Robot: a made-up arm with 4 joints. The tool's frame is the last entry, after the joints.
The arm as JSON. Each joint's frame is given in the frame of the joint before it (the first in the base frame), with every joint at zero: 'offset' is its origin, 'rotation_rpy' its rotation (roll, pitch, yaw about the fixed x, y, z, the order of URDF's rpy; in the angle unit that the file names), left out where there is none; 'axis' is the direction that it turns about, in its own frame. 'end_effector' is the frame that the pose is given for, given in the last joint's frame.
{
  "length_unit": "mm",
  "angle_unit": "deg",
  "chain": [
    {
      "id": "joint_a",
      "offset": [
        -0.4,
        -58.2,
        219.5
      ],
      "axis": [
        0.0,
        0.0,
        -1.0
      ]
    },
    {
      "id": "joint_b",
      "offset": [
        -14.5,
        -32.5,
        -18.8
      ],
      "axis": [
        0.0,
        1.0,
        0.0
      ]
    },
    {
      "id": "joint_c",
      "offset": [
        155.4,
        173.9,
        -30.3
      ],
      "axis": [
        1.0,
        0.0,
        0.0
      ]
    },
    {
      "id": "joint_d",
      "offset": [
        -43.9,
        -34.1,
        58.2
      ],
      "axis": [
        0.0,
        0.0,
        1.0
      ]
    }
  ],
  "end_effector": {
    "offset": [
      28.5,
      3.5,
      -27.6
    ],
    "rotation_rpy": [
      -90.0,
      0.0,
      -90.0
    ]
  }
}
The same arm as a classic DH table. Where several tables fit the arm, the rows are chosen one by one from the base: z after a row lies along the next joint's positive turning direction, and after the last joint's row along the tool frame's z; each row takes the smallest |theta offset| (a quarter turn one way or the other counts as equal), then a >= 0, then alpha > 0; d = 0 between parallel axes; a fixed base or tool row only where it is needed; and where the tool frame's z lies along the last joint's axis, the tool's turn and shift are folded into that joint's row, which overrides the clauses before.
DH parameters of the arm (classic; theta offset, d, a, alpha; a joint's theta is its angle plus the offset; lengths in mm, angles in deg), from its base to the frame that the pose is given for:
base (fixed): 89.61 0.0 -58.2 180.00
joint_a: 89.61 -200.7 -14.5 90.00
joint_b: 90.00 141.4 30.3 90.00
joint_c: -90.00 111.5 34.1 90.00
joint_d: 0.00 30.6 -3.5 -90.00
tool (fixed): 0.00 28.5 0.0 0.00

